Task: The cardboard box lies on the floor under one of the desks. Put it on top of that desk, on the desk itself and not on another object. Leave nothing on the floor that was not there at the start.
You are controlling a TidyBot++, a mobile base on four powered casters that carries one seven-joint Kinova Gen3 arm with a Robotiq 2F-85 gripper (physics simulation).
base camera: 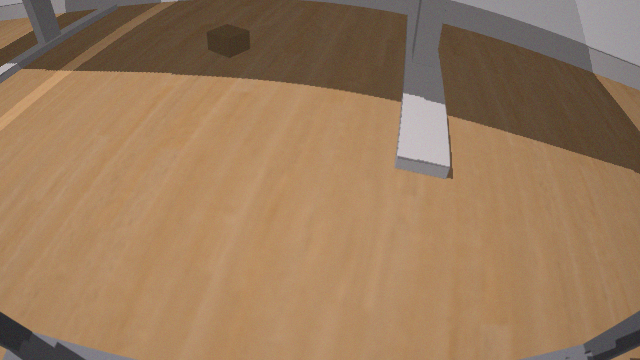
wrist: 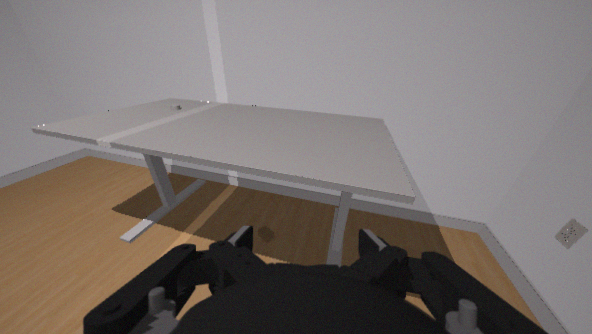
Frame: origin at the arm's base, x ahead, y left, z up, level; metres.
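Where they show: gripper, between the fingertips: point(wrist: 305, 239).
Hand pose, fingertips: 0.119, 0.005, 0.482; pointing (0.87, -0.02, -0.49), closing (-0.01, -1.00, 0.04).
Observation:
Each offset is from my fingertips to the top centre of the thing, as dx, dy, dz. Level surfaces: height alone.
The cardboard box {+0.740, +0.198, -0.829} point(base camera: 228, 41) point(wrist: 266, 234) is a small dark brown cube on the shaded floor under the desk, between its two legs. In the base camera view it is at the upper left. The desk {dz -0.159} point(wrist: 260, 140) has a light grey top and stands against the wall. My gripper point(wrist: 305, 239) is open, with no object between its fingers. In the wrist view it is in front of the desk, and the box shows beyond the fingers, near the left one.
The right desk leg point(base camera: 424, 120) point(wrist: 340, 225) has a foot that reaches out toward the base. The left desk leg point(base camera: 41, 22) point(wrist: 160, 180) stands on a long foot. A small object {+1.041, +0.770, -0.135} point(wrist: 177, 107) lies on the desk's far left part. Walls stand behind and at the right, with an outlet {+0.493, -1.186, -0.422} point(wrist: 571, 233).

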